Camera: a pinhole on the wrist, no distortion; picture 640 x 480 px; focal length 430.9 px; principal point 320.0 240.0 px. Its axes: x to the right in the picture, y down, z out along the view. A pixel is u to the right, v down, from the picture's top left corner.
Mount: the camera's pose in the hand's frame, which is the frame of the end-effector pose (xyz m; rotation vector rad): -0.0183 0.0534 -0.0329 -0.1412 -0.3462 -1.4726
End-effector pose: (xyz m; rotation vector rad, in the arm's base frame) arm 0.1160 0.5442 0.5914 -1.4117 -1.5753 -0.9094
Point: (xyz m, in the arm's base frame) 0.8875 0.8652 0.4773
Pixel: outside the picture
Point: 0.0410 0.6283 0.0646
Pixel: outside the picture
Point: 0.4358 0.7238 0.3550
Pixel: 76 145
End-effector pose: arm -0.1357 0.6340 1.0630 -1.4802 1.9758 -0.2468
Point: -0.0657 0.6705 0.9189
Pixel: 531 364
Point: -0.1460 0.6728 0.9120
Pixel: 342 423
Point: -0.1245 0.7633 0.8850
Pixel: 307 237
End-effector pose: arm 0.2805 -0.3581 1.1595 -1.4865 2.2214 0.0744
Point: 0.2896 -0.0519 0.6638
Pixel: 332 266
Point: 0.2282 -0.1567 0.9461
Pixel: 269 226
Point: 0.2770 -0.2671 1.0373
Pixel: 425 270
